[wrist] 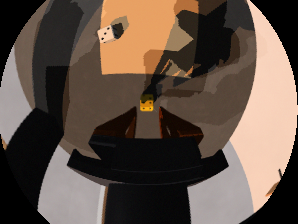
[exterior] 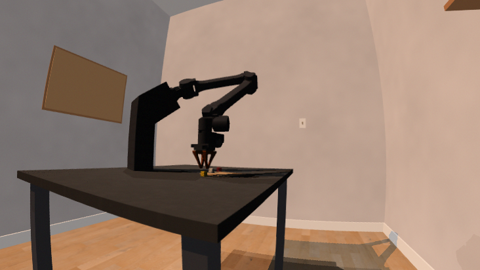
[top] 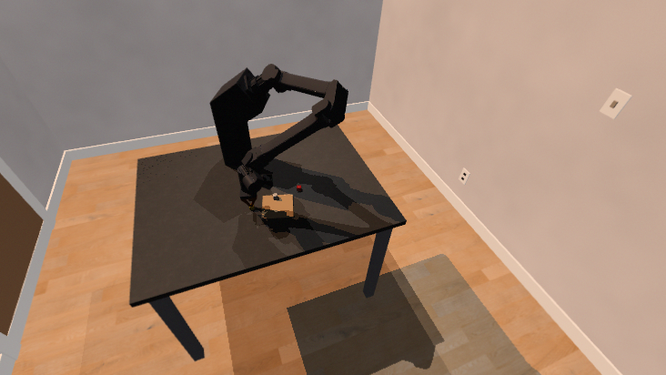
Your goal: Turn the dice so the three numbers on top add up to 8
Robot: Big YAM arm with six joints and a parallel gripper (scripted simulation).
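The yellow die lies 30 mm below my hand. Round my hand: tan mat (120 mm to the left, 40 mm below, 10 mm ahead); red die (230 mm to the left, 80 mm behind, 30 mm below); white die (110 mm to the left, 40 mm behind, 30 mm below).
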